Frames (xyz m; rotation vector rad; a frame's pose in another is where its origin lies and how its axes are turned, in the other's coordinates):
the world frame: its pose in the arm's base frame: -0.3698 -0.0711 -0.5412 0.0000 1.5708 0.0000
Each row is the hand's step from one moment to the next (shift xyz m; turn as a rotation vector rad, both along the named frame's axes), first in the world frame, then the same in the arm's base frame.
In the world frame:
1: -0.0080 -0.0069 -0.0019 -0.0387 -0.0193 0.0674
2: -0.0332 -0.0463 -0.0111 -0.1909 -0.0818 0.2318
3: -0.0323 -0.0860 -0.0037 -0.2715 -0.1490 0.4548
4: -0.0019 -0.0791 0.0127 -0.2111 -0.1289 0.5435
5: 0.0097 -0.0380 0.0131 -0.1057 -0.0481 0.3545
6: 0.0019 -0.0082 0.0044 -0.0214 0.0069 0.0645
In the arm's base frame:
1: -0.0019 -0.0069 0.0080 0.0674 -0.0193 0.0387
2: -0.0111 -0.0463 0.0332 0.2318 -0.0818 0.1909
3: -0.0037 -0.0860 0.0323 0.4548 -0.1490 0.2715
4: 0.0127 -0.0791 0.0019 0.5435 -0.1289 0.2111
5: 0.0131 -0.0380 -0.0097 0.3545 -0.0481 0.1057
6: 0.0044 -0.0082 -0.0019 0.0645 0.0069 0.0214

